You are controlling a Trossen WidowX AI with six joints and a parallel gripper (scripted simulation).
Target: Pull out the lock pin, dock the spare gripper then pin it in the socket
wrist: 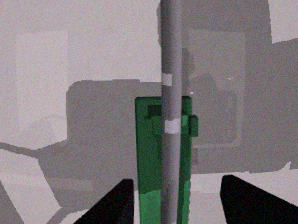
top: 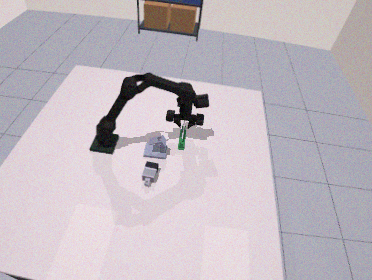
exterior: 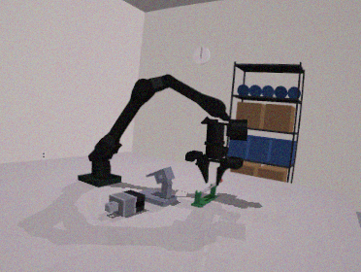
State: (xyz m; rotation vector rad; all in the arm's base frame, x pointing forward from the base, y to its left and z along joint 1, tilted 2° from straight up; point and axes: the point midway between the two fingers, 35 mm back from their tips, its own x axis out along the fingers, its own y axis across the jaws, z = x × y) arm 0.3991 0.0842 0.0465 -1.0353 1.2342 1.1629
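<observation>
Now: the green cradle 1 cm behind my gripper tip, 4 cm to the right of it and 3 cm below it. From my gripper tip the other things lie so: grey mount (13 cm behind, 12 cm to the right); spare gripper (16 cm behind, 27 cm to the right, 3 cm below).
</observation>
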